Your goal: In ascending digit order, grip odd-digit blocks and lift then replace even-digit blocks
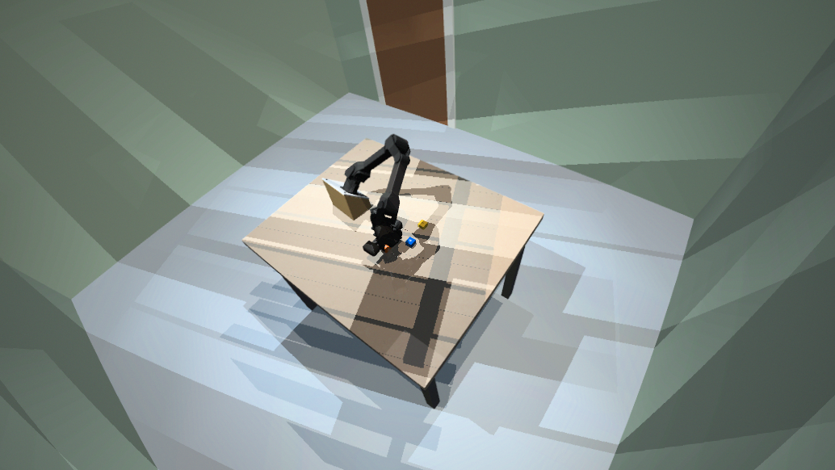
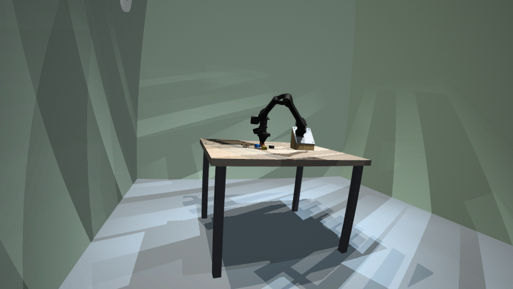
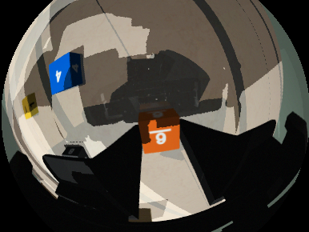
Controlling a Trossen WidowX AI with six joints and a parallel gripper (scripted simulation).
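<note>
Now: the orange block right at my gripper tip. Round my gripper tip: black block: 60 mm behind, 110 mm to the left; yellow block: 20 mm ahead, 190 mm to the left; blue block: 50 mm ahead, 90 mm to the left.
</note>
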